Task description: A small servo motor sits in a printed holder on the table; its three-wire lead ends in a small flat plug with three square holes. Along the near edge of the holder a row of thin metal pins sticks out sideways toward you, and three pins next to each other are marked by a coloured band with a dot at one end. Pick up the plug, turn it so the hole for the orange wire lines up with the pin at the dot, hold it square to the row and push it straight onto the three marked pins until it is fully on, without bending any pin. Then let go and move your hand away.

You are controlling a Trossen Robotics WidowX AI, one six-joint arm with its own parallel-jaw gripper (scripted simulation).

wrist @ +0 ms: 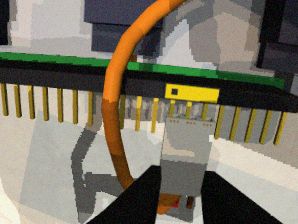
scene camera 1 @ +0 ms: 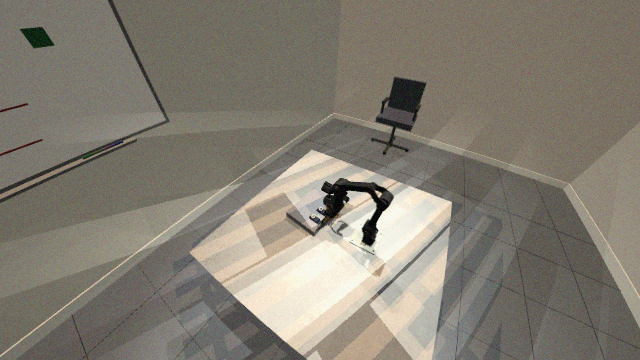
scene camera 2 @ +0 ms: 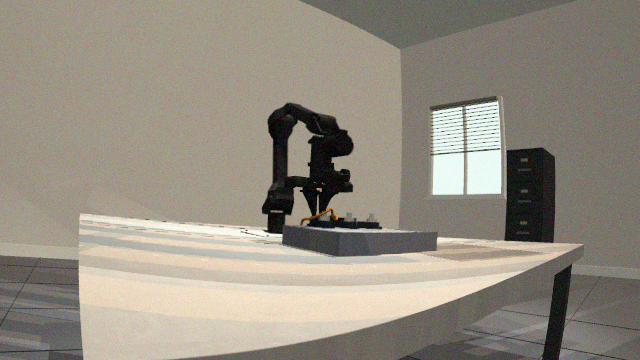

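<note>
Grey holder [scene camera 2: 342, 242] visible, and the holder [scene camera 1: 299, 213] appears in that second place too. My gripper [scene camera 2: 317, 217] is visible, as is the same gripper [wrist: 181, 177] from the wrist. A yellow band [wrist: 188, 92] is also in sight.
</note>
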